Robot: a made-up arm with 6 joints. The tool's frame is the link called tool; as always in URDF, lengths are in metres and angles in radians. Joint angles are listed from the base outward.
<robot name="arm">
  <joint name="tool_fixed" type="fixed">
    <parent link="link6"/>
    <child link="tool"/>
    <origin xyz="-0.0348 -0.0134 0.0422" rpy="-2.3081 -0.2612 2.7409"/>
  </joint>
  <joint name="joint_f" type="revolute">
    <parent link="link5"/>
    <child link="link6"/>
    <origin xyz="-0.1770 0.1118 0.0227" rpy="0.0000 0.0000 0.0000"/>
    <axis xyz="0 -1 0"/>
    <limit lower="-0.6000" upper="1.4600"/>
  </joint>
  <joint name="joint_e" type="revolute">
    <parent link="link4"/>
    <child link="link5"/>
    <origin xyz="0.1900 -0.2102 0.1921" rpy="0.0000 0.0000 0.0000"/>
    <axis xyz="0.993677 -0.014 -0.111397"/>
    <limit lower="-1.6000" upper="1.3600"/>
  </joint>
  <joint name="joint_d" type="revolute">
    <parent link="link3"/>
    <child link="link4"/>
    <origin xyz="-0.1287 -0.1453 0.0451" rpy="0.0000 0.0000 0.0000"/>
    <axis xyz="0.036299 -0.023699 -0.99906"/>
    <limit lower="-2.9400" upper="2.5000"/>
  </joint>
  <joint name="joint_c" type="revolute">
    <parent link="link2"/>
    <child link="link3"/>
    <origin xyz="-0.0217 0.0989 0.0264" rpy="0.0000 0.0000 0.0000"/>
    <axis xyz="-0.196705 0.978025 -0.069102"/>
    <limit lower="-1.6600" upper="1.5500"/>
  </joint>
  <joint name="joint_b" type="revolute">
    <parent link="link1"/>
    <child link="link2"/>
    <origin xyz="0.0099 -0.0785 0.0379" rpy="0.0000 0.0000 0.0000"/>
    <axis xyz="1 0 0"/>
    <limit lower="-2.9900" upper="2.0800"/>
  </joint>
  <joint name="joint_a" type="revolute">
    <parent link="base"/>
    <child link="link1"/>
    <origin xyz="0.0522 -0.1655 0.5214" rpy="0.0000 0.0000 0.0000"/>
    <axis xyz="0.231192 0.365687 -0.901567"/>
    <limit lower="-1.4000" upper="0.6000"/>
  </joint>
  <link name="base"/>
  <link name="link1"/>
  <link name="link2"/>
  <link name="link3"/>
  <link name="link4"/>
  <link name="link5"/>
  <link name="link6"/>
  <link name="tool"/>
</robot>
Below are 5 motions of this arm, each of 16 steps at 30 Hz.
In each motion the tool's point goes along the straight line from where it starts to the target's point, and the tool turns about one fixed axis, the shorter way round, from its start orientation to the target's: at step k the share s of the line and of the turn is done. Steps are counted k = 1, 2, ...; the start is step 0. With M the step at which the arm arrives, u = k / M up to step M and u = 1 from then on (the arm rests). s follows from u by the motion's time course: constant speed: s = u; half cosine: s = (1 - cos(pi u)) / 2; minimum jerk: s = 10 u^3 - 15 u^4 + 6 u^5.
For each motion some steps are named. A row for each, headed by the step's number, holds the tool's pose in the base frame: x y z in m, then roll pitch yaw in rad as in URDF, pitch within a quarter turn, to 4 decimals.
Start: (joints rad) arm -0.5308 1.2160 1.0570 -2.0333 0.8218 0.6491
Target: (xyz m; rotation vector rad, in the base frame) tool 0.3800 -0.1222 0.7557 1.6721 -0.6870 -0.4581
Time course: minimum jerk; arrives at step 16
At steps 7, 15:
7: 0.3801 -0.1941 0.7614 2.0755 0.3484 -0.8544
15: 0.3800 -0.1225 0.7557 1.7861 -0.0671 -0.7251

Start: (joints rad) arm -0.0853 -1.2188 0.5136 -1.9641 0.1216 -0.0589
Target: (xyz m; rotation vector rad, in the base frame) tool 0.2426 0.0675 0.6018 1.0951 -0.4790 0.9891
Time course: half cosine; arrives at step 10
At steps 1, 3, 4, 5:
1: 0.1538 0.0791 0.6405 1.0978 -1.3366 0.8257
3: 0.1703 0.0769 0.6333 1.0508 -1.2448 0.8118
4: 0.1830 0.0753 0.6278 1.0197 -1.1745 0.7957
5: 0.1971 0.0734 0.6216 0.9873 -1.0969 0.7749

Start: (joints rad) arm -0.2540 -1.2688 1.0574 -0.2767 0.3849 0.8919
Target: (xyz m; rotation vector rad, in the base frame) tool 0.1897 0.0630 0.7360 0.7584 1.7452 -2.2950
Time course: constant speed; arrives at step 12
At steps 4, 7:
4: 0.1705 0.0859 0.7485 -1.3652 0.4231 2.7815
7: 0.1777 0.0773 0.7438 -1.3618 0.4535 2.8411

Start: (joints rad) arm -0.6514 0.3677 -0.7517 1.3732 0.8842 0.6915
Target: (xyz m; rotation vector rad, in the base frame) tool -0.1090 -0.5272 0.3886 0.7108 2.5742 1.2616
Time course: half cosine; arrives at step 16
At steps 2, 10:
2: -0.2131 -0.5620 0.5251 2.0214 -0.6441 2.1520
10: -0.1424 -0.5384 0.4324 2.1427 -0.2228 2.4651

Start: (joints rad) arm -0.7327 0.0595 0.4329 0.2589 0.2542 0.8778
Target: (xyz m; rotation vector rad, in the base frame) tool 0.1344 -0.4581 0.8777 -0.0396 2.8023 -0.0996
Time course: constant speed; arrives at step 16
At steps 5, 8, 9, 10, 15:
5: 0.0392 -0.3871 0.9306 -2.7092 0.4120 3.0740
8: 0.0651 -0.4065 0.9162 -2.8061 0.3877 3.1011
9: 0.0738 -0.4129 0.9114 -2.8383 0.3802 3.1106
10: 0.0824 -0.4194 0.9066 -2.8705 0.3730 3.1204
15: 0.1257 -0.4516 0.8825 -3.0313 0.3413 -3.1110

